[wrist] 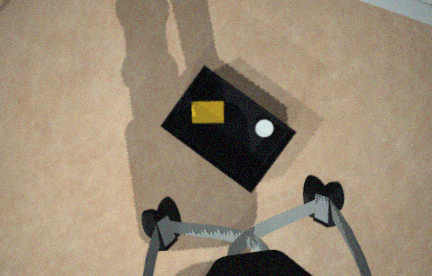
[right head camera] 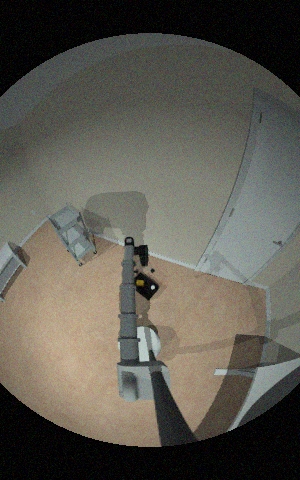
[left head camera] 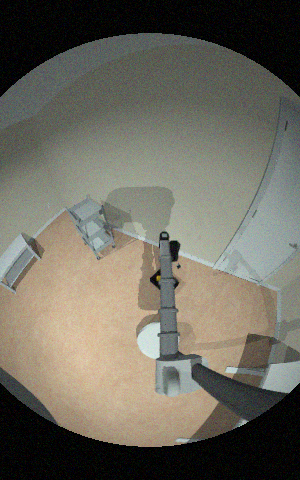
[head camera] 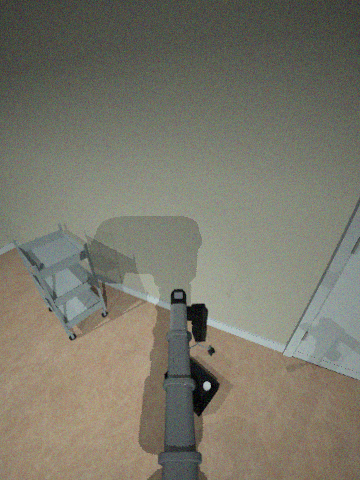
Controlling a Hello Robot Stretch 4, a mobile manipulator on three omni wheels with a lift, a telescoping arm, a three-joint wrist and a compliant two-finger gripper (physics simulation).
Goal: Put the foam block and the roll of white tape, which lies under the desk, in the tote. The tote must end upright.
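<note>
The black tote stands upright on the floor, its open top facing up. The yellow foam block lies inside, in its left part in the wrist view. The roll of white tape shows as a white disc inside, near the right end in that view. My gripper is open with its fingers wide apart and holds nothing. In the wrist view its fingertips appear below the tote, apart from both objects.
A grey three-shelf cart stands by the wall on the left. A pale door is on the right. A white furniture piece stands at far left. My arm partly covers the tote in the head view.
</note>
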